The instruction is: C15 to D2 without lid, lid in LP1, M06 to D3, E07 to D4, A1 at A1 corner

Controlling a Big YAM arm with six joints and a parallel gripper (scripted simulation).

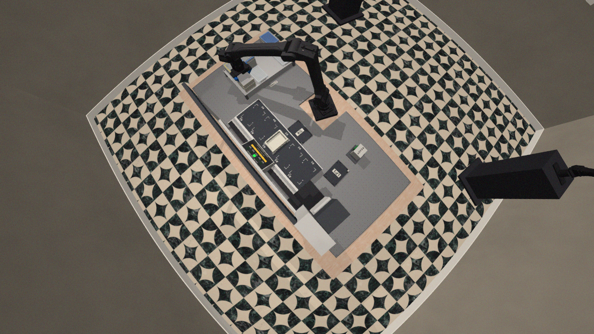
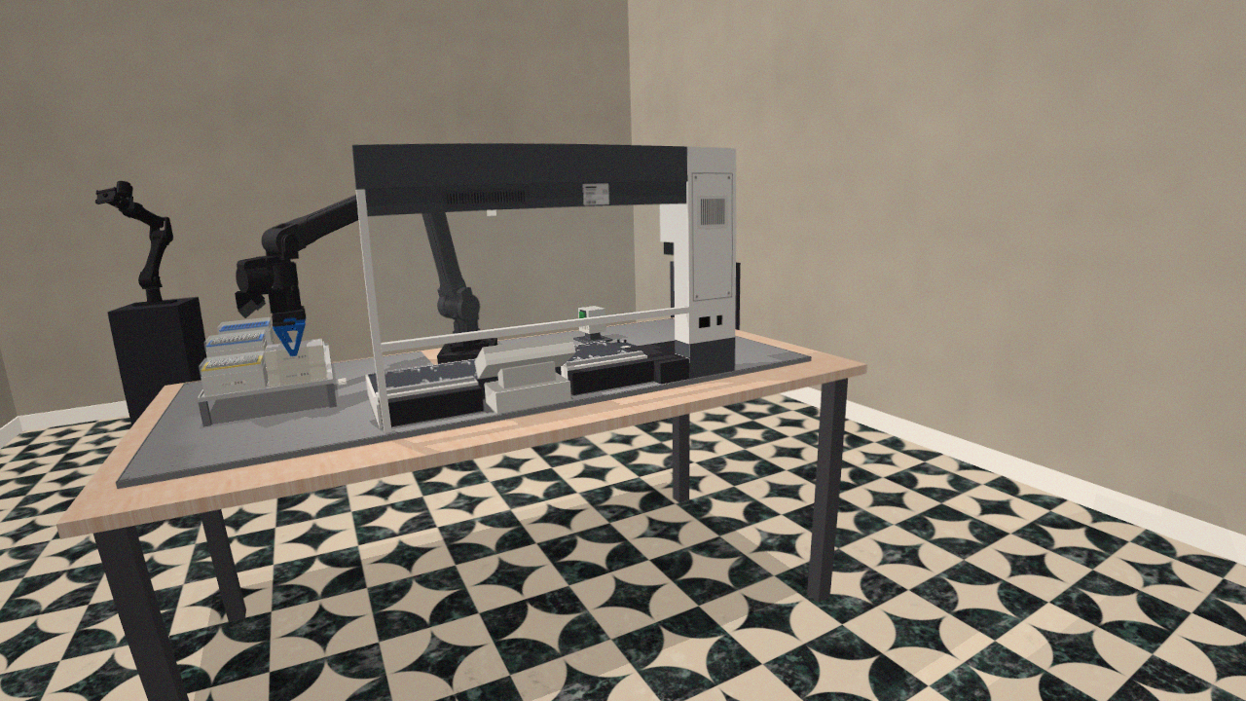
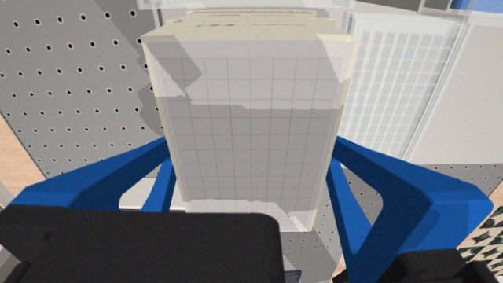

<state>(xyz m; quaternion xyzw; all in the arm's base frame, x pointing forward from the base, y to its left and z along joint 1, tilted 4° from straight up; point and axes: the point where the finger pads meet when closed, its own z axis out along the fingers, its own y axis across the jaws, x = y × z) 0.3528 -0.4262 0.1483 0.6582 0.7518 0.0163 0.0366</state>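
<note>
Right now the white block is 5 cm below my hand. Round my hand: clear plate lid 11 cm behind, 6 cm below, 1 cm to the right; then shelf label 17 cm behind, 13 cm below, 8 cm to the left; then shelf 15 cm behind, 9 cm to the right, 8 cm below.
</note>
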